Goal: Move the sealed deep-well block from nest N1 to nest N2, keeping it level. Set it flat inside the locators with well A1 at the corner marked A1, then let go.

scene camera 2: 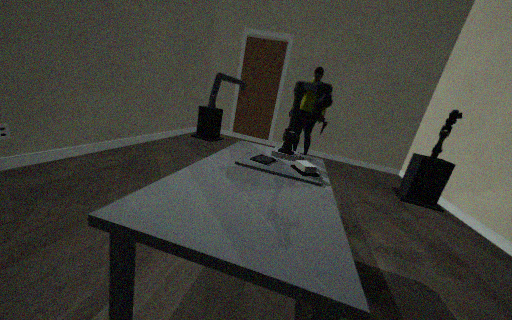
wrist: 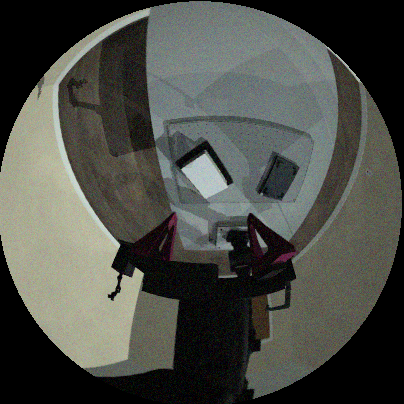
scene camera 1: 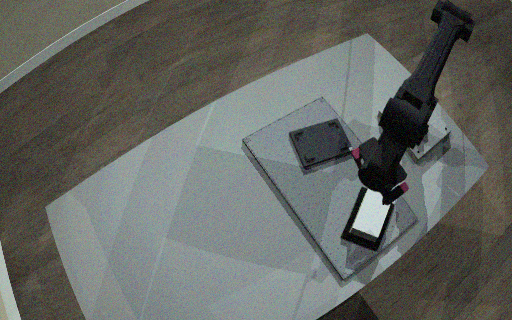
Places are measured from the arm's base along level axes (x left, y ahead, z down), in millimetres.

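Pixels of known places: gripper, between the fingertips: (scene camera 2: 311, 133) (wrist: 212, 215); arm's base, origin of its link: (scene camera 2: 285, 152) (wrist: 238, 235).
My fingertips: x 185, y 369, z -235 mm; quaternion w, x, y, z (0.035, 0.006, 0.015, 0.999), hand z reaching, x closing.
Ahead of a thing's pixels: the offset from my fingertips to its middle. "pt": to the spot under its first point. Level surfaces: height alone.
The white sealed block {dx +11, dy -52, dz +222 mm} (scene camera 1: 372, 215) (scene camera 2: 305, 166) (wrist: 205, 174) sits in the black nest N1 {pt dx +68, dy +3, dz +242 mm} (scene camera 1: 363, 243) (wrist: 204, 145) and looks flat. The dark nest N2 {dx -272, dy -45, dz +246 mm} (scene camera 1: 320, 142) (scene camera 2: 263, 159) (wrist: 280, 176) holds no block; locators show at some of its corners. Both nests are on the grey board {dx -145, dy -21, dz +260 mm} (scene camera 1: 320, 200) (wrist: 240, 135). My gripper (scene camera 1: 380, 170) (wrist: 212, 215) is open and empty, its magenta fingertips wide apart, above the board's arm-side edge. In scene camera 1 one finger overlaps the block's far end and the other is beside N2. The A1 mark and well A1 cannot be made out.
The board lies on the grey table {dz +267 mm} (scene camera 1: 150, 190) (scene camera 2: 225, 215). The arm's base plate (scene camera 1: 432, 145) is beside the board. A person in a yellow top (scene camera 2: 310, 102) stands behind the table. Other arms stand on black pedestals (scene camera 2: 210, 122) (scene camera 2: 425, 180) on the floor.
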